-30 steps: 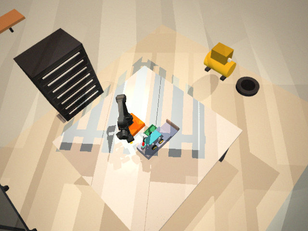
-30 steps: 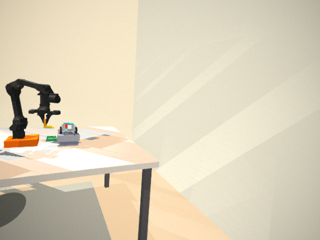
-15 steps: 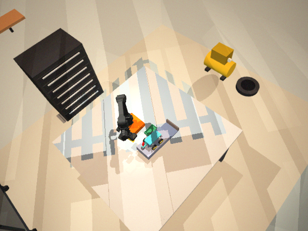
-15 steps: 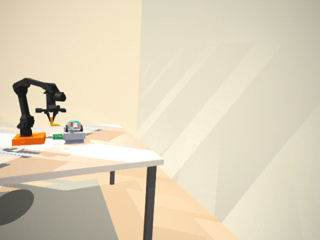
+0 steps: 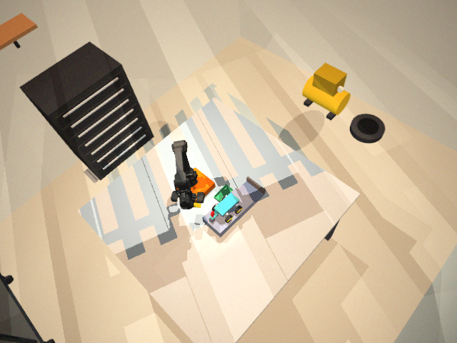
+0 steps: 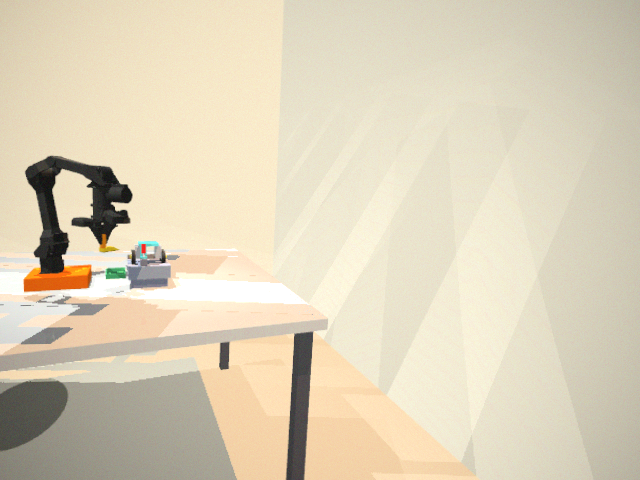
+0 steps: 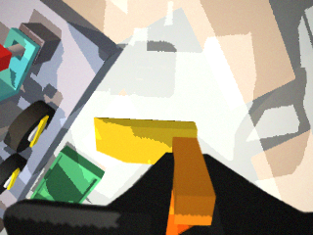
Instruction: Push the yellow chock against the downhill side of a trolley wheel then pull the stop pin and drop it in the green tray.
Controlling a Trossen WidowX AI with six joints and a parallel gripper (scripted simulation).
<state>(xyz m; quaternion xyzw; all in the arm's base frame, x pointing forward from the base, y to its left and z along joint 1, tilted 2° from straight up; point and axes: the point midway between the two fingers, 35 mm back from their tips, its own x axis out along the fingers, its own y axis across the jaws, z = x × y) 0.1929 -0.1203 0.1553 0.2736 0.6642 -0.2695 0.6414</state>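
My gripper tip is 20 mm short of the yellow chock, 10 mm to the right of it and 10 mm above it. From my gripper tip the other things lie so: cyan trolley (160 mm to the left, 140 mm ahead, 60 mm below); ramp (160 mm to the left, 130 mm below, 130 mm ahead); stop pin (130 mm ahead, 60 mm to the left, 50 mm below).
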